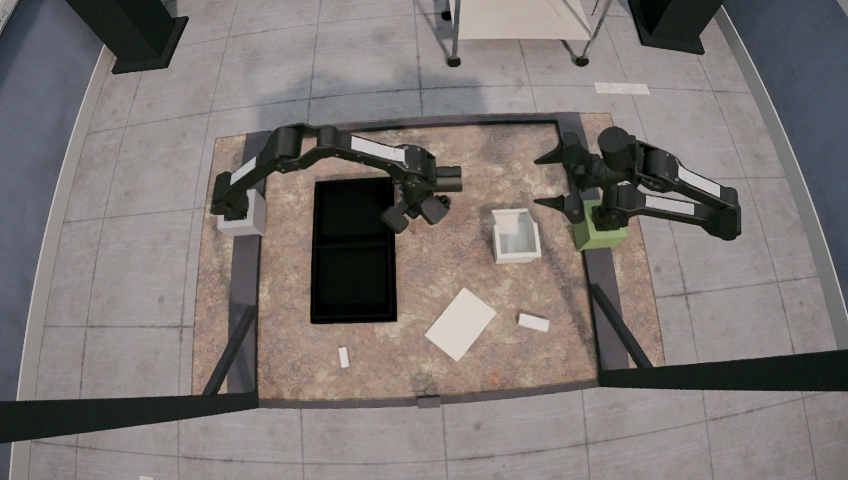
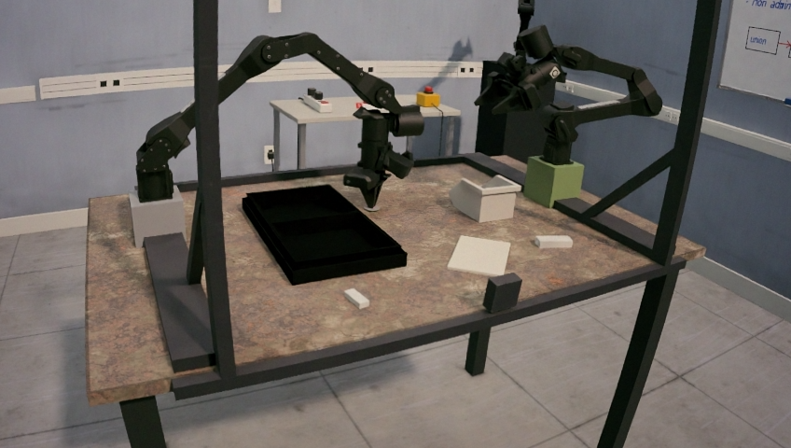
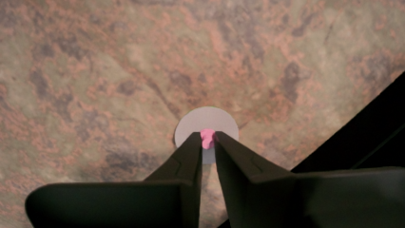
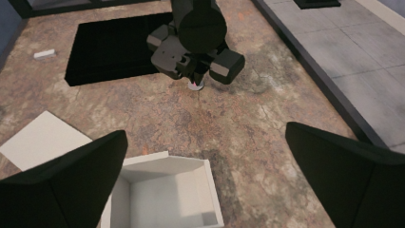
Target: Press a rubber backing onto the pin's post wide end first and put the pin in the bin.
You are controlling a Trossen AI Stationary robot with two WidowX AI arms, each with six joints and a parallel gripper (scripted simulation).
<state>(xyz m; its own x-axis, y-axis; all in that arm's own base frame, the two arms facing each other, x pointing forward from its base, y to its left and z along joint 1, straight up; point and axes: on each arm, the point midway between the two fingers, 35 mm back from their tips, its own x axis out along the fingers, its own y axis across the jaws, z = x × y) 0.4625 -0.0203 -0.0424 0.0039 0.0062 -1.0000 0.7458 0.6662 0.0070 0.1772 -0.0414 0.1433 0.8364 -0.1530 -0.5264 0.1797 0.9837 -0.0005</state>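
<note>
Right now the pin is 3 cm below my left hand. Round my left hand: pink rubber backing: 3 cm below; white bin: 24 cm to the right, 6 cm behind; black tray: 16 cm to the left, 10 cm behind, 2 cm below.
Now: right hand 1 cm short of the pin, 28 cm to the right of it and 24 cm above it. The rest, counted from my right hand: flat white card 27 cm behind, 16 cm to the left, 24 cm below; then pink rubber backing 1 cm ahead, 28 cm to the left, 24 cm below; then white bin 5 cm behind, 4 cm to the left, 21 cm below.
</note>
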